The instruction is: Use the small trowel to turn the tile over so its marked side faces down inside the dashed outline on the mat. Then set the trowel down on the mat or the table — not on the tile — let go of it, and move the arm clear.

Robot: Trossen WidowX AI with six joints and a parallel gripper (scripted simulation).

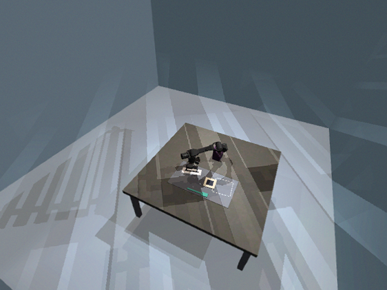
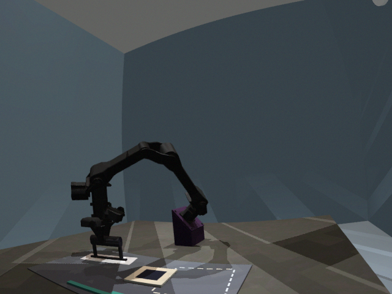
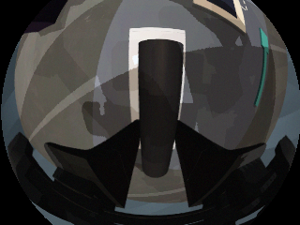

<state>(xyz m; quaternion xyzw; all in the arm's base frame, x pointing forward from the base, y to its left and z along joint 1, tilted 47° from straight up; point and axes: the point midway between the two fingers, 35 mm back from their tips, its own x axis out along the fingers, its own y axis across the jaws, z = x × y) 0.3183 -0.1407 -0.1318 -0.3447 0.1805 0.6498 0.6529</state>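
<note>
Right now the trowel is 3 cm to the left of my gripper tip, 3 cm below it and 1 cm behind it. Round my gripper tip: grey mat (17 cm to the left, 8 cm below, 8 cm ahead); then tile (24 cm to the left, 7 cm ahead, 6 cm below); then teal-green flat tool (22 cm ahead, 18 cm to the left, 6 cm below).
</note>
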